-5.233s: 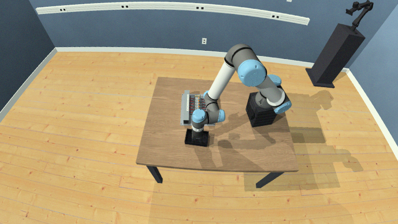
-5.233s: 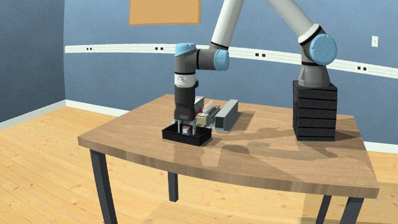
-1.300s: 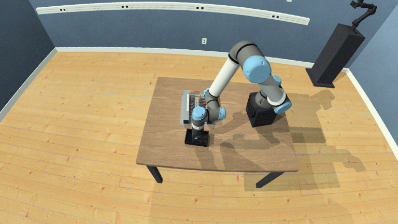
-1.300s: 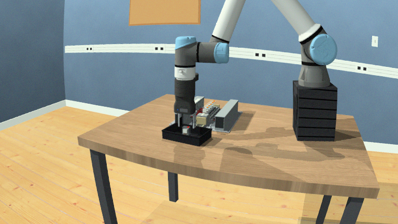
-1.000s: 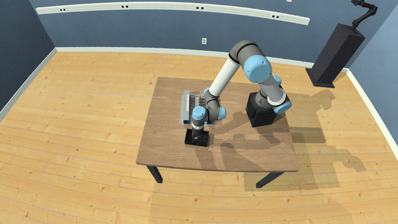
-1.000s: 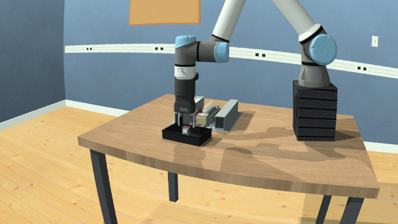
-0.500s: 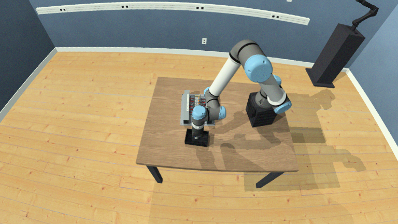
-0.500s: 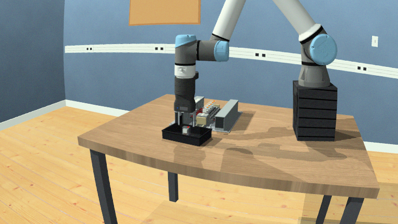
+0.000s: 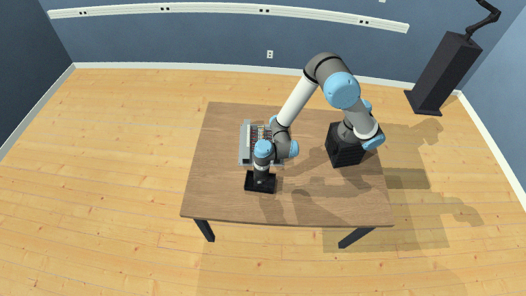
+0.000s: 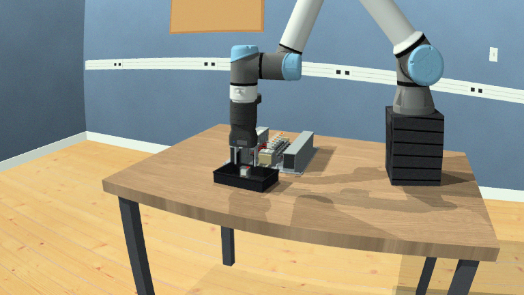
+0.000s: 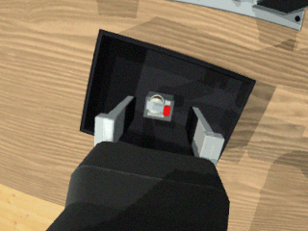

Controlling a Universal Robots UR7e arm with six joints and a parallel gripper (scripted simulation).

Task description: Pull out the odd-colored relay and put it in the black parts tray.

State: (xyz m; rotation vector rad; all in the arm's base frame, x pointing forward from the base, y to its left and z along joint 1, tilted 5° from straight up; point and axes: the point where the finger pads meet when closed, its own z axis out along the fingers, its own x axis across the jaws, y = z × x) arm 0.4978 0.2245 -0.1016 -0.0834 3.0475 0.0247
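The relay is 50 mm below my hand. The rest, counted from my hand: relay panel 10 mm ahead, 270 mm to the right, 40 mm below; black parts tray 60 mm below.
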